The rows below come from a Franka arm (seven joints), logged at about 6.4 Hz.
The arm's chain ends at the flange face. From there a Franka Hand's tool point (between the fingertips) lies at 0.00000 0.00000 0.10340 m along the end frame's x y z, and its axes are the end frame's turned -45 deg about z.
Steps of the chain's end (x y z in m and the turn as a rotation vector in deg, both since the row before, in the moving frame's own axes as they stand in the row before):
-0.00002, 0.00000, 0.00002, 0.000, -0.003, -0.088
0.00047, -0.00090, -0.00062, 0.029, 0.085, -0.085
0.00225, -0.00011, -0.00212, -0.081, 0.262, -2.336
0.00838, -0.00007, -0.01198, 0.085, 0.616, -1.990
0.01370, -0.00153, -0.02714, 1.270, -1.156, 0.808
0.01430, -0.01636, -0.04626, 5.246, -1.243, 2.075
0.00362, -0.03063, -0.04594, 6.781, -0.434, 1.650
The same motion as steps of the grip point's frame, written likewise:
-0.00002, -0.00002, 0.00002, 0.002, -0.002, -0.088
0.00111, -0.00023, -0.00062, -0.040, 0.081, -0.085
0.00191, 0.00195, -0.00212, -0.243, 0.128, -2.336
0.00688, 0.00654, -0.01199, -0.375, 0.496, -1.990
0.01094, 0.00551, -0.02719, 1.715, 0.081, 0.808
0.02693, -0.00963, -0.04672, 4.588, 2.831, 2.075
0.03243, -0.02817, -0.04667, 5.102, 4.488, 1.650

